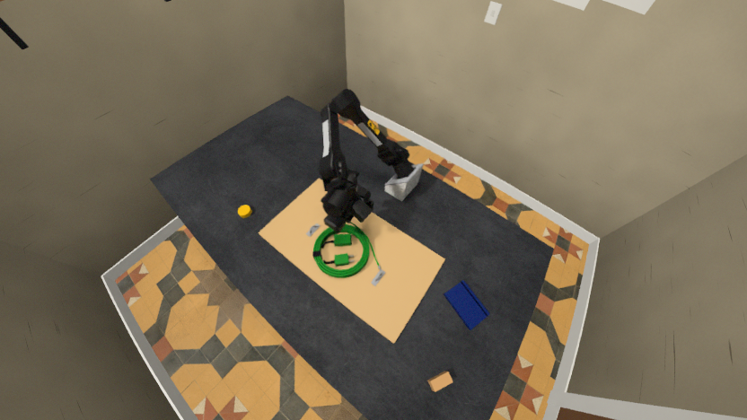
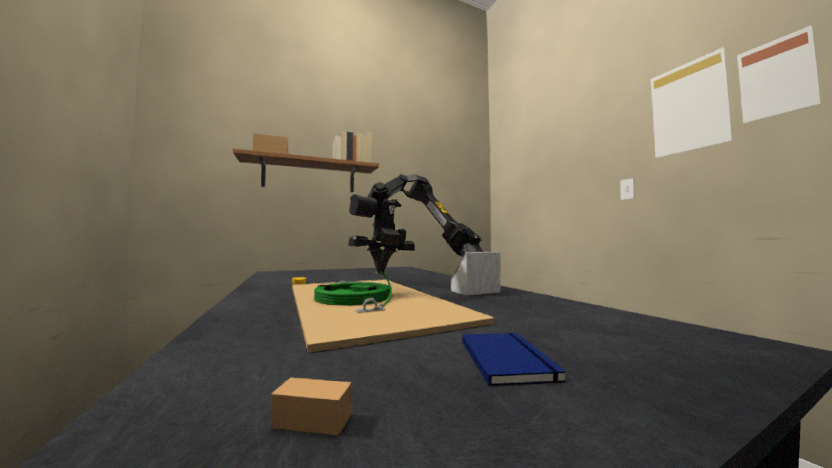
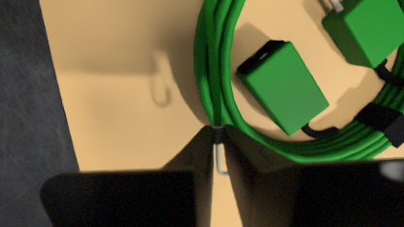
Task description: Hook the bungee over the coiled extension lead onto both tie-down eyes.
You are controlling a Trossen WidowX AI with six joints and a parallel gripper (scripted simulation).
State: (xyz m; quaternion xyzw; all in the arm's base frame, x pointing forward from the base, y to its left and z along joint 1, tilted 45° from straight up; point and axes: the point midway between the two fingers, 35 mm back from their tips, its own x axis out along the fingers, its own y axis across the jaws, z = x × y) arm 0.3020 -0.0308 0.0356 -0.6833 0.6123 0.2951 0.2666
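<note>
Now: the extension lead 9 cm ahead of my hand, 4 cm to the left of it and 7 cm below it. The rest, counted from my hand: tan block 23 cm ahead, 53 cm to the left, 9 cm below; yellow puck 21 cm ahead, 38 cm to the right, 9 cm below.
</note>
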